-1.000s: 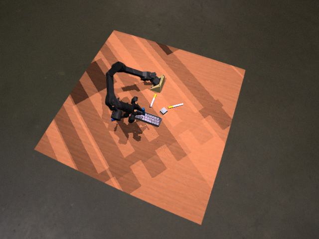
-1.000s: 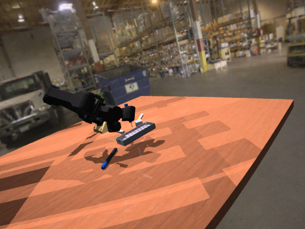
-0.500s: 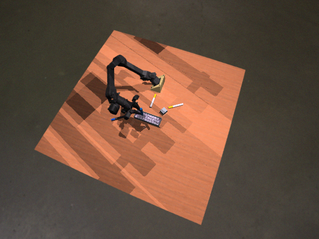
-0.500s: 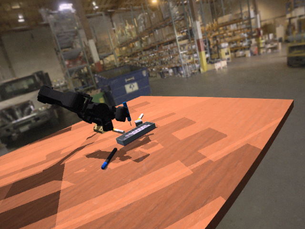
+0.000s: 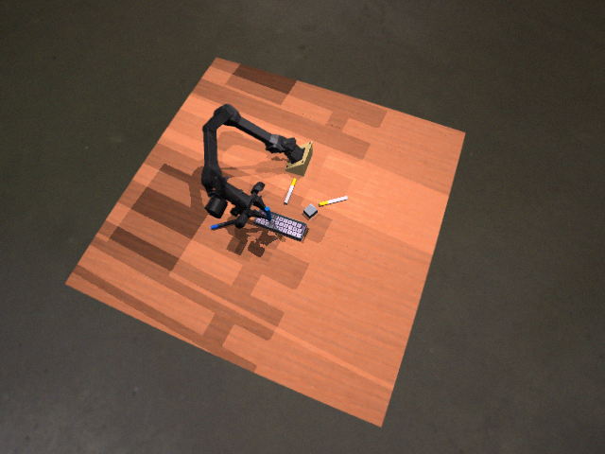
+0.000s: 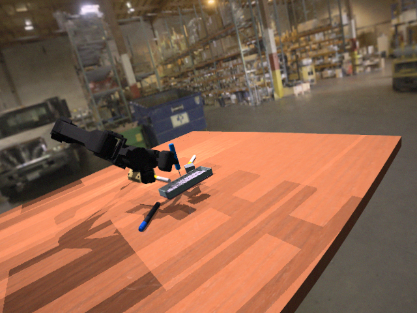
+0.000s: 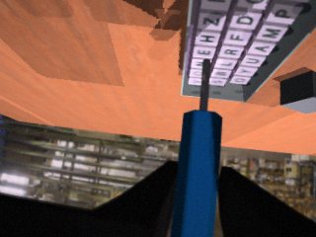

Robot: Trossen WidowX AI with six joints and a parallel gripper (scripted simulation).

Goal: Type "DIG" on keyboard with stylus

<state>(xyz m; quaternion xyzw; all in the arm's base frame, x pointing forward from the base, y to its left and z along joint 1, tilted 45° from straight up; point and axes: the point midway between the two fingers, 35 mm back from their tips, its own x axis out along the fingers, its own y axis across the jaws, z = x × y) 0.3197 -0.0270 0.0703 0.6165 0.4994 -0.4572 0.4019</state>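
Now: the D key 20 mm behind my gripper tip, 20 mm to the left of it and 90 mm below it. Also, from my gripper tip: grey cube (100 mm behind, 140 mm to the left, 90 mm below); then blue stylus (10 mm below); then black pen (40 mm ahead, 200 mm to the right, 100 mm below).
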